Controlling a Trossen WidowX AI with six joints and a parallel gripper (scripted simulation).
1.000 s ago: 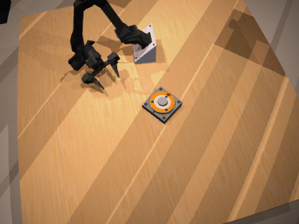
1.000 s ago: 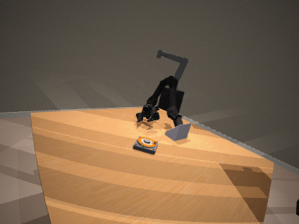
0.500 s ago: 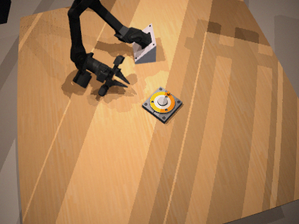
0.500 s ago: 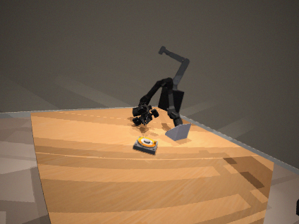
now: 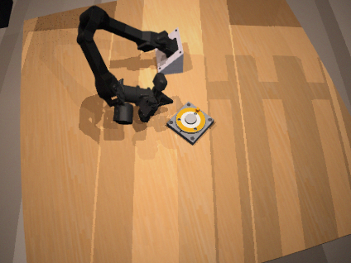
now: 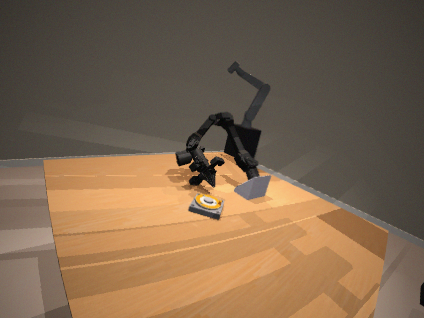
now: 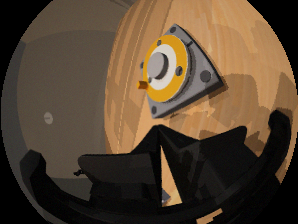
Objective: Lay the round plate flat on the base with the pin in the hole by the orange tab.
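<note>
Right now my gripper tip is 7 cm short of the square base, 5 cm to the right of it and 4 cm above it.
</note>
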